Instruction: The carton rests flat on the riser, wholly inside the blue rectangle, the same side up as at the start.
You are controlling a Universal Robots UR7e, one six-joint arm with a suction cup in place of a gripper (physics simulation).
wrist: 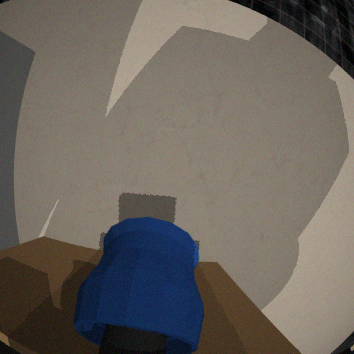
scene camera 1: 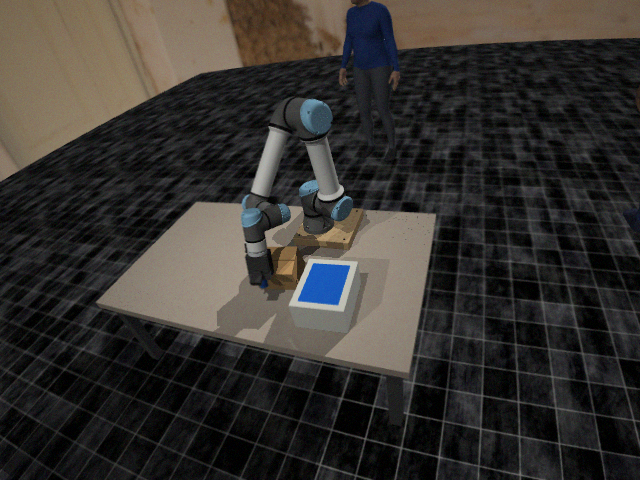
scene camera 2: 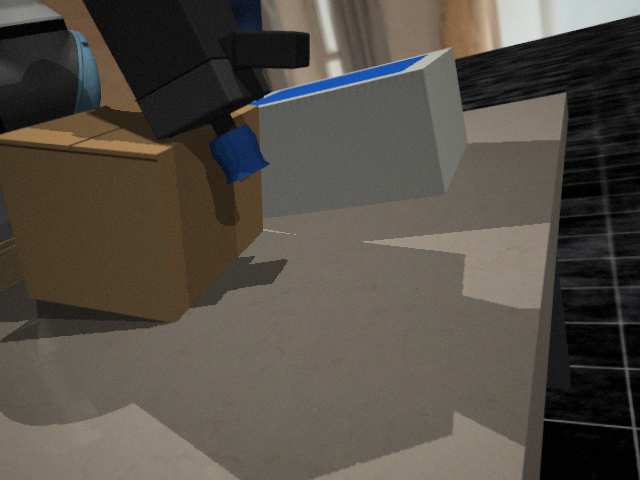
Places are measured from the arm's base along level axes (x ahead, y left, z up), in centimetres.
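Where they show: end effector, tool point: (wrist: 149, 256) (scene camera 1: 263, 285) (scene camera 2: 248, 173); arm's base, origin of the base link: (scene camera 1: 318, 225).
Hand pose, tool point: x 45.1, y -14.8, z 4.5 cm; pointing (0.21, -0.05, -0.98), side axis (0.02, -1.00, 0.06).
Note:
Each offset is from my tool point to the top centre of the thing. Level surfaces: height alone.
The brown carton @(dx -10.6, dy +3.3, dz +7.3 cm) (scene camera 1: 287, 266) (scene camera 2: 103, 216) (wrist: 232, 309) stands on the table @(dz -8.7 cm) (scene camera 1: 180, 269) right beside the left side of the grey riser @(dx +2.1, dy +25.3, dz +3.3 cm) (scene camera 1: 323, 314) (scene camera 2: 351, 144). The blue rectangle @(dx +2.1, dy +25.3, dz +3.3 cm) (scene camera 1: 325, 283) (scene camera 2: 341, 80) on top of the riser is bare. My blue suction cup (scene camera 1: 262, 283) (scene camera 2: 238, 154) (wrist: 151, 242) points down just in front of the carton's near side face, below its top edge and above the table. Its mouth faces bare table and touches nothing.
The arm's base stands on a wooden plate (scene camera 1: 338, 234) behind the carton. A person in blue (scene camera 1: 370, 67) stands on the floor beyond the table. The table's front edge (scene camera 2: 542, 310) lies to the right of the riser.

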